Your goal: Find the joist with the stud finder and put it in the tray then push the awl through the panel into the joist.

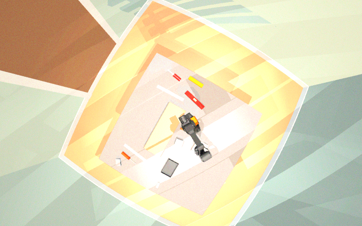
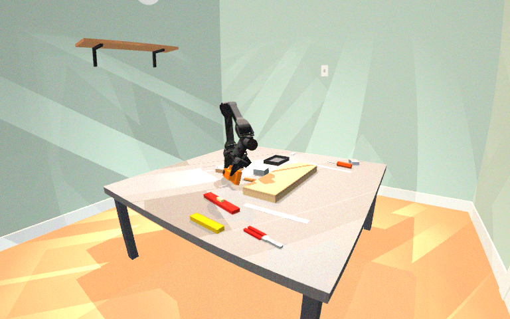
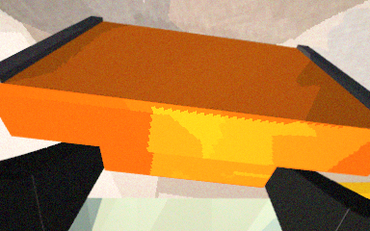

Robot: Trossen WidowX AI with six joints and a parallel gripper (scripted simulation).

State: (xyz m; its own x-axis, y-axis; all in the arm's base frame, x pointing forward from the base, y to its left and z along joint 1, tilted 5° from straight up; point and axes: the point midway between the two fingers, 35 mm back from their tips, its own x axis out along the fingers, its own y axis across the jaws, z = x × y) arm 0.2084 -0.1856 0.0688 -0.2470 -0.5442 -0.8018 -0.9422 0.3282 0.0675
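Now: gripper tip 1 cm past the stud finder and 1 cm to the right of it. The rest, counted from my gripper tip: grey block: 2 cm behind, 27 cm to the left, 6 cm below; awl: 1 cm behind, 13 cm to the left, 7 cm below; red level: 12 cm ahead, 15 cm to the right, 6 cm below.
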